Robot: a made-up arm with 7 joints.
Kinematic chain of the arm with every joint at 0, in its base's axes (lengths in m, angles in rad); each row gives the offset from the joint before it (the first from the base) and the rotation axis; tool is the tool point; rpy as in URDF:
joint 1: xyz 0.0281 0.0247 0.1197 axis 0 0.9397 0.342
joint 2: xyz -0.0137 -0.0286 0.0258 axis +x
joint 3: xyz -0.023 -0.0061 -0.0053 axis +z
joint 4: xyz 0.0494 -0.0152 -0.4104 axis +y
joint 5: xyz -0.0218 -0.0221 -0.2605 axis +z
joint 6: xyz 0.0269 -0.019 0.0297 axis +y
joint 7: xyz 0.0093 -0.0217 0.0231 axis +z
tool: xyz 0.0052 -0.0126 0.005 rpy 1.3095 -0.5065 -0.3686
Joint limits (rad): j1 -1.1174..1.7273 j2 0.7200..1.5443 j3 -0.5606..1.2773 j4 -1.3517..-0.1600 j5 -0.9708..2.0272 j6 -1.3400..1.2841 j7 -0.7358..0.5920
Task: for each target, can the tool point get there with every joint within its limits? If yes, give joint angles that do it. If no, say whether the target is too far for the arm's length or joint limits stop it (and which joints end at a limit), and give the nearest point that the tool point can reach.
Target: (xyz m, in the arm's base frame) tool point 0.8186 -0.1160 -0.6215
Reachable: no: too far | nearest point 0.4842 0.1290 -0.2404 | short by 0.563 m
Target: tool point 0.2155 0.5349 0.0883
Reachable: yes | joints -0.2745 1.1867 0.6309 -0.7003 1.5336 -0.0616 0.2889
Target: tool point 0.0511 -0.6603 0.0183
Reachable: no: joint limits stop it (at a limit: joint 1, joint 2, joint 3, joint 4) | nearest point 0.4936 -0.0291 0.0570 | short by 0.772 m
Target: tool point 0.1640 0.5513 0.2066
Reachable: yes | joints 0.2217 1.4583 0.9279 -0.7978 0.5171 0.7541 -0.3274
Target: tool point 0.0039 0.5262 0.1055
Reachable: yes | joints 1.0916 1.2516 1.0673 -1.1214 0.2771 0.5097 0.2637
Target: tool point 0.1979 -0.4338 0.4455
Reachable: no: joint limits stop it (at a limit: joint 1, joint 2, joint 4, joint 6) | nearest point 0.4900 0.0140 0.1476 | short by 0.612 m
